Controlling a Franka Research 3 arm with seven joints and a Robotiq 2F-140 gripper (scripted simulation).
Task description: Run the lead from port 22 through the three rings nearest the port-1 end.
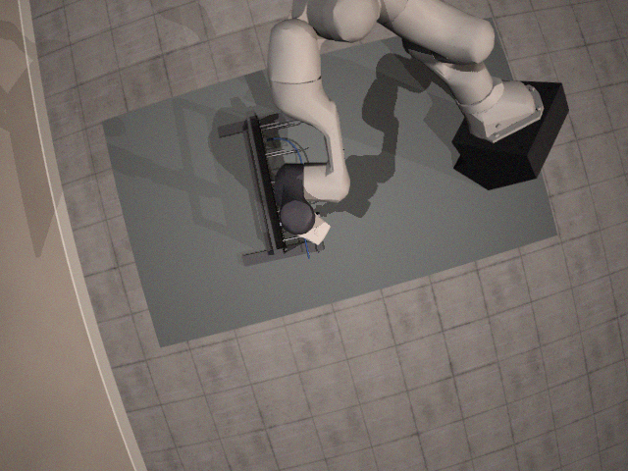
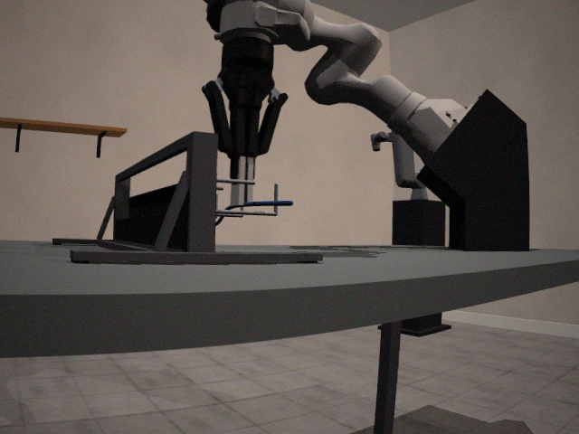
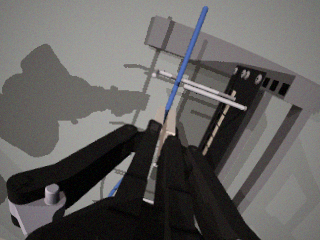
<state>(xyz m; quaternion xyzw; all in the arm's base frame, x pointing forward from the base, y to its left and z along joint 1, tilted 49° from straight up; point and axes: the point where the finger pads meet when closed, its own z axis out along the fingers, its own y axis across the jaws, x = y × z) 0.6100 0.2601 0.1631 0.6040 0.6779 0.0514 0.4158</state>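
My gripper is now 80 mm short of the rack, 160 mm to the left of it and 30 mm above it.
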